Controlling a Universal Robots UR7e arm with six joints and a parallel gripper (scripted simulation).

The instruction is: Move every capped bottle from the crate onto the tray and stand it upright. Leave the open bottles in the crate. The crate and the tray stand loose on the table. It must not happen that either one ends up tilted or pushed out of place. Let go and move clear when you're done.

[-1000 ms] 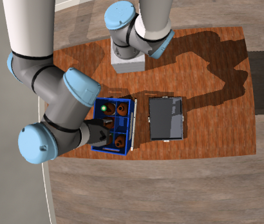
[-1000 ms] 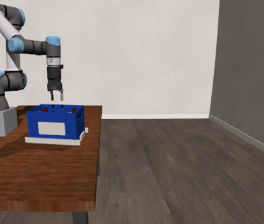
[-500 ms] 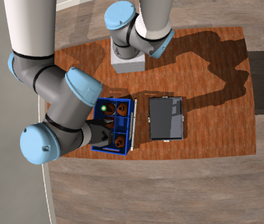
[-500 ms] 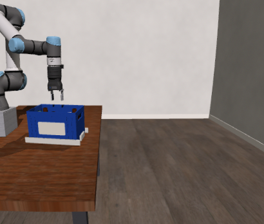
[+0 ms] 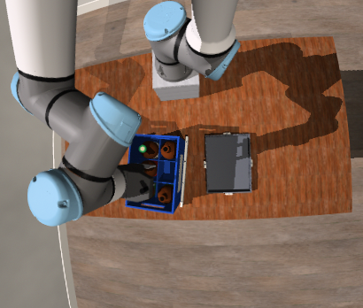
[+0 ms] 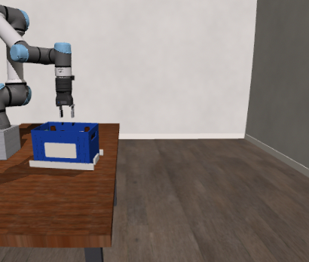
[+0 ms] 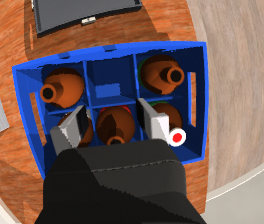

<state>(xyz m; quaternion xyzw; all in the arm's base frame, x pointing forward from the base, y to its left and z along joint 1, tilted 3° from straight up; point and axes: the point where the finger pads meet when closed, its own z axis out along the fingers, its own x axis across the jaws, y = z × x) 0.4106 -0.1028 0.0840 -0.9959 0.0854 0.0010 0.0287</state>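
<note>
My gripper is now 150 mm above the green-capped bottle, 90 mm past it and 50 mm to the left of it. Also, from my hand: brown bottle 150 mm below, 90 mm ahead, 10 mm to the left; then blue crate 150 mm below, 20 mm to the right; then red-capped bottle 150 mm below, 80 mm to the right, 80 mm ahead.
</note>
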